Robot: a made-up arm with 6 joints. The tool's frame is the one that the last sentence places.
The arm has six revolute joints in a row. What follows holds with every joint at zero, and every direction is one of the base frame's. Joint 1 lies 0.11 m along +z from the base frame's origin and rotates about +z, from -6.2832 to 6.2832 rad. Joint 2 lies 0.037 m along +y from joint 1 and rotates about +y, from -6.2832 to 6.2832 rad. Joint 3 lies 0.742 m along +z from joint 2 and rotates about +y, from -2.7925 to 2.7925 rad. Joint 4 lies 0.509 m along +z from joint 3 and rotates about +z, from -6.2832 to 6.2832 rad. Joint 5 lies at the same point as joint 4 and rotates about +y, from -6.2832 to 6.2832 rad. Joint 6 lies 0.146 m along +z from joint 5 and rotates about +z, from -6.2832 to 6.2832 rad. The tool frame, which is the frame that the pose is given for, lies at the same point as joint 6; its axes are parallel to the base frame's.
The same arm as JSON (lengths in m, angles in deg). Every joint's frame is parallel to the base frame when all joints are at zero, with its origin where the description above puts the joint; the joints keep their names.
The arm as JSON. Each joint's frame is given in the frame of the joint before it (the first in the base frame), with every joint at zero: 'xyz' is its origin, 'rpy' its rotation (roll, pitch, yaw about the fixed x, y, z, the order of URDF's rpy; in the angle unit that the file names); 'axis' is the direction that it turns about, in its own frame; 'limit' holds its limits. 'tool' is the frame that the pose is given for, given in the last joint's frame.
{
  "units": {
    "length": "m",
    "angle": "deg"
  },
  "joints": [
    {
      "name": "joint 1",
      "type": "revolute",
      "origin": {
        "xyz": [
          0.0,
          0.0,
          0.11
        ],
        "rpy": [
          0.0,
          0.0,
          0.0
        ]
      },
      "axis": "+z",
      "limit": {
        "lower": -360.0,
        "upper": 360.0
      }
    },
    {
      "name": "joint 2",
      "type": "revolute",
      "origin": {
        "xyz": [
          0.0,
          0.037,
          0.0
        ],
        "rpy": [
          0.0,
          0.0,
          0.0
        ]
      },
      "axis": "+y",
      "limit": {
        "lower": -360.0,
        "upper": 360.0
      }
    },
    {
      "name": "joint 3",
      "type": "revolute",
      "origin": {
        "xyz": [
          0.0,
          0.0,
          0.742
        ],
        "rpy": [
          0.0,
          0.0,
          0.0
        ]
      },
      "axis": "+y",
      "limit": {
        "lower": -160.0,
        "upper": 160.0
      }
    },
    {
      "name": "joint 4",
      "type": "revolute",
      "origin": {
        "xyz": [
          0.0,
          0.0,
          0.509
        ],
        "rpy": [
          0.0,
          0.0,
          0.0
        ]
      },
      "axis": "+z",
      "limit": {
        "lower": -360.0,
        "upper": 360.0
      }
    },
    {
      "name": "joint 5",
      "type": "revolute",
      "origin": {
        "xyz": [
          0.0,
          0.0,
          0.0
        ],
        "rpy": [
          0.0,
          0.0,
          0.0
        ]
      },
      "axis": "+y",
      "limit": {
        "lower": -360.0,
        "upper": 360.0
      }
    },
    {
      "name": "joint 6",
      "type": "revolute",
      "origin": {
        "xyz": [
          0.0,
          0.0,
          0.146
        ],
        "rpy": [
          0.0,
          0.0,
          0.0
        ]
      },
      "axis": "+z",
      "limit": {
        "lower": -360.0,
        "upper": 360.0
      }
    }
  ],
  "tool": {
    "origin": {
      "xyz": [
        0.0,
        0.0,
        0.0
      ],
      "rpy": [
        0.0,
        0.0,
        0.0
      ]
    }
  }
}

